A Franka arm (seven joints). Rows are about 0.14 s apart.
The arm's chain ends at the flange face. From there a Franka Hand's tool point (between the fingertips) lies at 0.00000 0.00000 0.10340 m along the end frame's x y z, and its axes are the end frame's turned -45 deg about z.
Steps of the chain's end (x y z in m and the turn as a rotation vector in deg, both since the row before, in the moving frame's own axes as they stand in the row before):
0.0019, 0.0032, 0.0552, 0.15, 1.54, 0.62
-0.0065, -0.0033, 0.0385, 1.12, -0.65, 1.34
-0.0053, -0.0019, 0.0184, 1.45, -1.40, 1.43
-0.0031, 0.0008, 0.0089, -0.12, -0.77, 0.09
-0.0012, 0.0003, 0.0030, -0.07, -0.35, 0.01
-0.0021, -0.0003, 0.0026, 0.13, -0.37, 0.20
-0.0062, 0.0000, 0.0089, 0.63, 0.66, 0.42
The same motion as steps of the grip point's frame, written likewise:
0.0012, 0.0054, 0.0552, -0.98, 1.20, 0.62
-0.0016, -0.0092, 0.0385, 1.25, 0.33, 1.34
-0.0023, -0.0087, 0.0183, 2.02, 0.04, 1.43
-0.0039, -0.0025, 0.0089, 0.46, -0.63, 0.09
-0.0016, -0.0010, 0.0030, 0.20, -0.30, 0.01
-0.0016, -0.0023, 0.0026, 0.35, -0.17, 0.20
-0.0027, -0.0043, 0.0089, -0.02, 0.91, 0.42

